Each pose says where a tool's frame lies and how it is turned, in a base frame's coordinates. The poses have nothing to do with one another.
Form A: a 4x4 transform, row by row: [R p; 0 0 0 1], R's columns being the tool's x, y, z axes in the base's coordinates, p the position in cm. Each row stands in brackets.
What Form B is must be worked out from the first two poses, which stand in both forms.
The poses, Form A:
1: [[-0.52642, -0.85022, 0.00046, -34.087], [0.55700, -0.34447, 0.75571, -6.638], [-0.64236, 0.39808, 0.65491, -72.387], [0, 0, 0, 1]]
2: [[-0.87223, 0.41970, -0.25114, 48.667], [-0.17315, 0.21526, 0.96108, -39.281], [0.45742, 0.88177, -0.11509, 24.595], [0, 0, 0, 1]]
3: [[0.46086, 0.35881, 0.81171, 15.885], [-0.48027, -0.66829, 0.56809, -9.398], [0.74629, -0.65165, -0.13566, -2.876], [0, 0, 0, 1]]
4: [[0.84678, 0.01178, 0.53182, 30.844], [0.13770, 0.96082, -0.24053, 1.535], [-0.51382, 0.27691, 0.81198, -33.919], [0, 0, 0, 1]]
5: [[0.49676, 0.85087, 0.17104, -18.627], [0.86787, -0.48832, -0.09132, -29.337], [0.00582, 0.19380, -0.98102, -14.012], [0, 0, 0, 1]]
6: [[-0.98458, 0.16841, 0.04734, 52.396], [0.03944, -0.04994, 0.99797, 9.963], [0.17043, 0.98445, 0.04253, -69.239], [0, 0, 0, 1]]
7: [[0.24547, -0.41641, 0.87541, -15.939], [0.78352, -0.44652, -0.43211, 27.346], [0.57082, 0.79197, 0.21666, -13.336], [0, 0, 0, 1]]
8: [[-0.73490, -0.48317, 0.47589, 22.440], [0.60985, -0.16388, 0.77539, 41.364], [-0.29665, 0.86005, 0.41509, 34.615], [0, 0, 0, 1]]
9: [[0.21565, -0.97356, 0.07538, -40.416], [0.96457, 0.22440, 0.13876, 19.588], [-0.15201, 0.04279, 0.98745, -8.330], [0, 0, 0, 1]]
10: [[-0.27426, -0.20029, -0.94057, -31.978], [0.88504, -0.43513, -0.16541, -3.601], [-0.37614, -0.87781, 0.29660, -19.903], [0, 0, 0, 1]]
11: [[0.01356, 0.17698, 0.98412, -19.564], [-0.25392, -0.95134, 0.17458, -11.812], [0.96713, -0.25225, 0.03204, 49.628], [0, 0, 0, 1]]
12: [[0.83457, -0.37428, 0.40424, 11.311], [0.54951, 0.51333, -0.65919, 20.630], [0.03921, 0.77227, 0.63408, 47.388], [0, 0, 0, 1]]
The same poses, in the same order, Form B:
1: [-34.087, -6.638, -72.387], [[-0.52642, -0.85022, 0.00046], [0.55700, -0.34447, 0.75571], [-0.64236, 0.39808, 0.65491]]
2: [48.667, -39.281, 24.595], [[-0.87223, 0.41970, -0.25114], [-0.17315, 0.21526, 0.96108], [0.45742, 0.88177, -0.11509]]
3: [15.885, -9.398, -2.876], [[0.46086, 0.35881, 0.81171], [-0.48027, -0.66829, 0.56809], [0.74629, -0.65165, -0.13566]]
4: [30.844, 1.535, -33.919], [[0.84678, 0.01178, 0.53182], [0.13770, 0.96082, -0.24053], [-0.51382, 0.27691, 0.81198]]
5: [-18.627, -29.337, -14.012], [[0.49676, 0.85087, 0.17104], [0.86787, -0.48832, -0.09132], [0.00582, 0.19380, -0.98102]]
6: [52.396, 9.963, -69.239], [[-0.98458, 0.16841, 0.04734], [0.03944, -0.04994, 0.99797], [0.17043, 0.98445, 0.04253]]
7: [-15.939, 27.346, -13.336], [[0.24547, -0.41641, 0.87541], [0.78352, -0.44652, -0.43211], [0.57082, 0.79197, 0.21666]]
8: [22.440, 41.364, 34.615], [[-0.73490, -0.48317, 0.47589], [0.60985, -0.16388, 0.77539], [-0.29665, 0.86005, 0.41509]]
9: [-40.416, 19.588, -8.330], [[0.21565, -0.97356, 0.07538], [0.96457, 0.22440, 0.13876], [-0.15201, 0.04279, 0.98745]]
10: [-31.978, -3.601, -19.903], [[-0.27426, -0.20029, -0.94057], [0.88504, -0.43513, -0.16541], [-0.37614, -0.87781, 0.29660]]
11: [-19.564, -11.812, 49.628], [[0.01356, 0.17698, 0.98412], [-0.25392, -0.95134, 0.17458], [0.96713, -0.25225, 0.03204]]
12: [11.311, 20.630, 47.388], [[0.83457, -0.37428, 0.40424], [0.54951, 0.51333, -0.65919], [0.03921, 0.77227, 0.63408]]
